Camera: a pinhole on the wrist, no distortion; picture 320 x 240 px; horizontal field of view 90.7 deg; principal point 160.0 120.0 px. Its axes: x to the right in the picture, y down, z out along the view. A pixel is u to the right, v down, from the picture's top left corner.
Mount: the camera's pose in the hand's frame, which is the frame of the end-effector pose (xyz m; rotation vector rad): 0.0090 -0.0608 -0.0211 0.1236 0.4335 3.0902
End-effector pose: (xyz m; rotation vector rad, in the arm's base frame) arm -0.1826 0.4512 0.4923 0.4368 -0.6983 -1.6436
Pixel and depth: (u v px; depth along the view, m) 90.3 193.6 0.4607
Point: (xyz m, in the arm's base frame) -0.6348 0.3149 0.7661
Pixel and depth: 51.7 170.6 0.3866
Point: -0.5330 0.2345 0.7393
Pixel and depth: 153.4 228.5 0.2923
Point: -0.5201 0.4859 0.6158
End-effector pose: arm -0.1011 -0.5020 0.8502 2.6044 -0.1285 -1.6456
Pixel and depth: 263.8 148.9 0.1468
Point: -0.2529 -0.4517 0.8563
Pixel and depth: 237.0 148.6 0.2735
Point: -0.3827 -0.4635 0.8255
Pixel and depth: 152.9 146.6 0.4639
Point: -0.4727 -0.5015 0.5991
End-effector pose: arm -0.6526 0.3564 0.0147 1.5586 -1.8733 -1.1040
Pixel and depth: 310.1 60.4 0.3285
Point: -0.8943 0.7055 0.0189
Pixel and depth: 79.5 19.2 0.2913
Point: -0.9622 0.2448 0.0338
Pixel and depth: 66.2 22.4 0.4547
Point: -1.1671 0.1547 0.0528
